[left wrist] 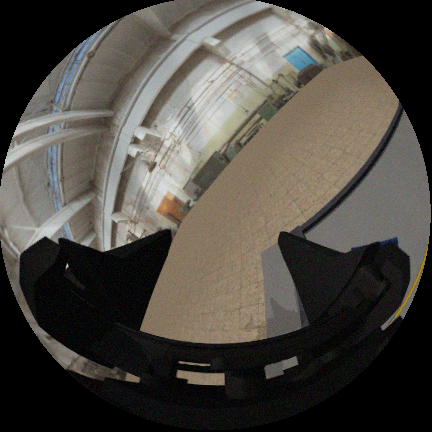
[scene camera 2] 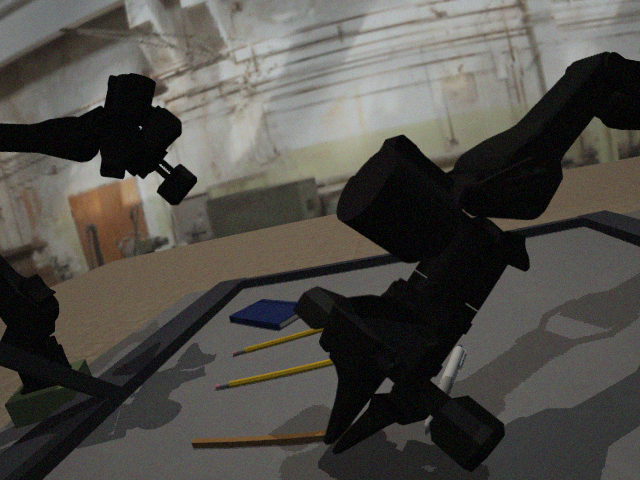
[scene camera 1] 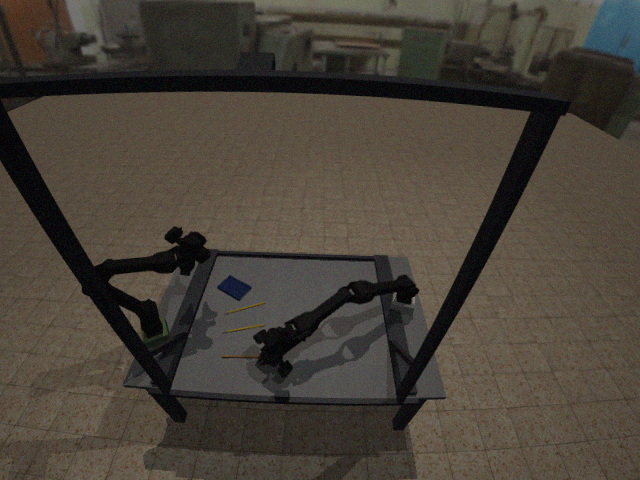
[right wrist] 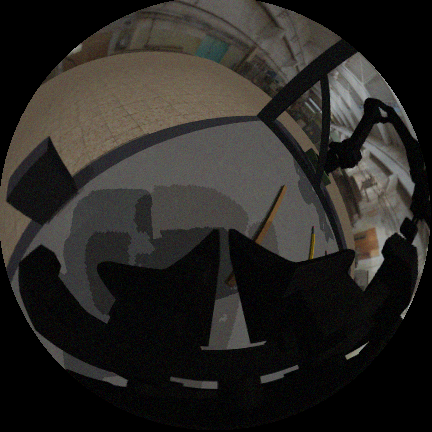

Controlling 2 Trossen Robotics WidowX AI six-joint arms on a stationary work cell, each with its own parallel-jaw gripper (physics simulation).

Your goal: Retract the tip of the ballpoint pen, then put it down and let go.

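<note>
The white ballpoint pen shows in scene camera 2, lying partly hidden behind my right gripper. I cannot make out its tip. It does not show in the right wrist view. My right gripper is low over the table, with its fingers almost together and no pen visible between them. In scene camera 2 its fingertips are left of the pen and near the end of an orange pencil. My left gripper is open and empty, raised beyond the table's left part.
Two yellow pencils, an upper pencil and a lower pencil, lie left of my right gripper. A blue book lies beyond them. A dark frame post rises at the table's right.
</note>
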